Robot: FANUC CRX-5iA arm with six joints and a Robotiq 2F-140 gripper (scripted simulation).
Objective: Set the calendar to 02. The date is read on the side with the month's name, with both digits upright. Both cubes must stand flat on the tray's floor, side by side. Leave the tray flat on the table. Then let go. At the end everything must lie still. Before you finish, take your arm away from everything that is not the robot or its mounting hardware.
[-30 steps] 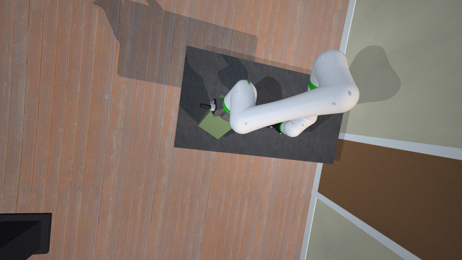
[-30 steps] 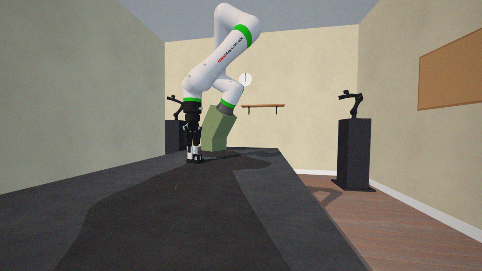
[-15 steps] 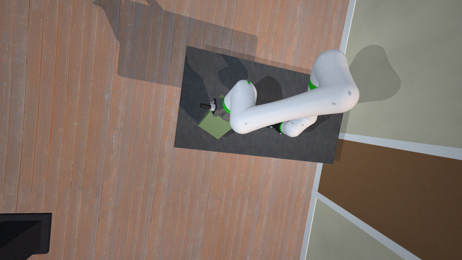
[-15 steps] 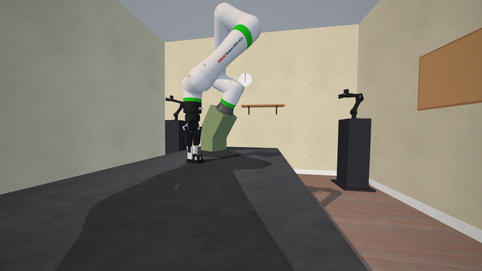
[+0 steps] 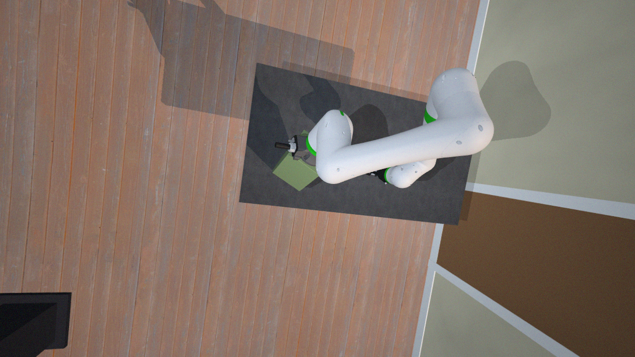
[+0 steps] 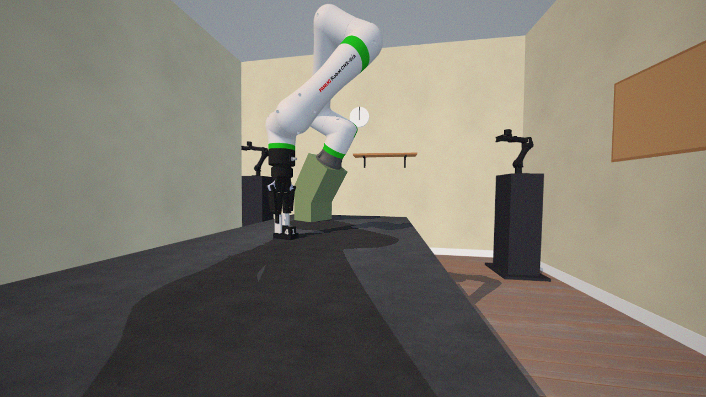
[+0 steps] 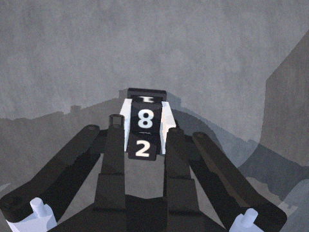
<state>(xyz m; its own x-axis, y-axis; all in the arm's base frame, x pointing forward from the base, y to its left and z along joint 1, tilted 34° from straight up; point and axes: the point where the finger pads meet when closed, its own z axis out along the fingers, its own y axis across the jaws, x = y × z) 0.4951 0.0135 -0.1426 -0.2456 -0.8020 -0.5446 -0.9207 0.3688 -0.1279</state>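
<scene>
Right now my hand is 30 mm to the right of the black number cube, 30 mm above it and 10 mm short of it. Also, from my hand: black tray: 40 mm below, 20 mm to the left.
</scene>
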